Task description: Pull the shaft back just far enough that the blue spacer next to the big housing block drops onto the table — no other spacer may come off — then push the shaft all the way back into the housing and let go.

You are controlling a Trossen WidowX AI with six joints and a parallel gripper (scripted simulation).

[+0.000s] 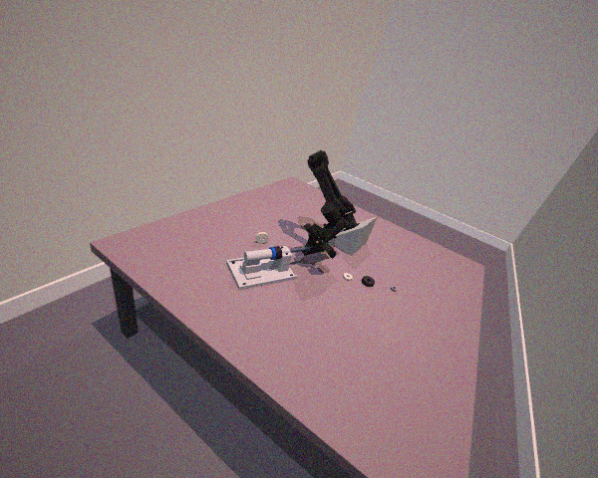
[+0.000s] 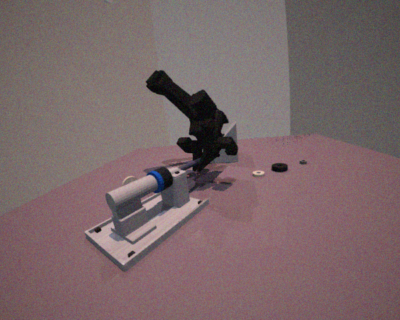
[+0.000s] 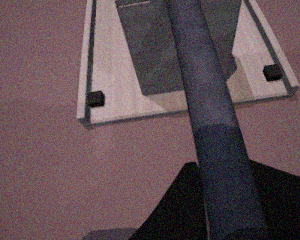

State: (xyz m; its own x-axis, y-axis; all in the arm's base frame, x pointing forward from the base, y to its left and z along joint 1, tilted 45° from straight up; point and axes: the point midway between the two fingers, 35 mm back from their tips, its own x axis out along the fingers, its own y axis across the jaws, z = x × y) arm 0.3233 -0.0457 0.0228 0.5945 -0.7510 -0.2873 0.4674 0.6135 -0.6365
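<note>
My gripper tip is 50 mm short of the dark shaft, 30 mm to the left of it and 20 mm below it. Round my gripper tip: grey ring: 360 mm to the left, 170 mm behind, 50 mm below; then black spacer: 100 mm ahead, 60 mm to the right, 20 mm above; then blue spacer: 130 mm ahead, 70 mm to the right, 20 mm above.
</note>
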